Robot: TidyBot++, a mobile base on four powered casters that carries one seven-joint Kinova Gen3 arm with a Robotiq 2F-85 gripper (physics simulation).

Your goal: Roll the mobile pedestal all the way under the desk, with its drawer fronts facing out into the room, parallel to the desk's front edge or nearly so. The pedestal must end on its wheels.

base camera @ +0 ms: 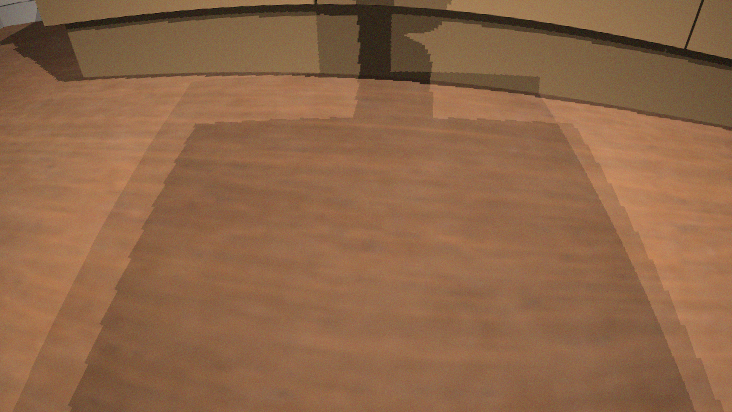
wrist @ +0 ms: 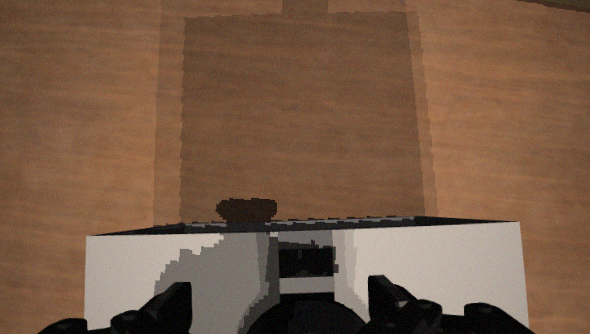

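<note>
My gripper (wrist: 280, 299) is open and empty in the wrist view, its two dark fingers wide apart above the white top of my own base. It does not show in the base camera view. I cannot make out the pedestal or its drawer fronts in either view. No desk that I can identify shows either.
A wide tan furniture front (base camera: 204, 46) with a dark horizontal gap and thin upright seams crosses the top of the base camera view. Wood floor (base camera: 665, 204) (wrist: 75, 125) lies before my base (wrist: 450, 265), with a broad shadow on it. A pale surface (base camera: 17, 14) shows at top left.
</note>
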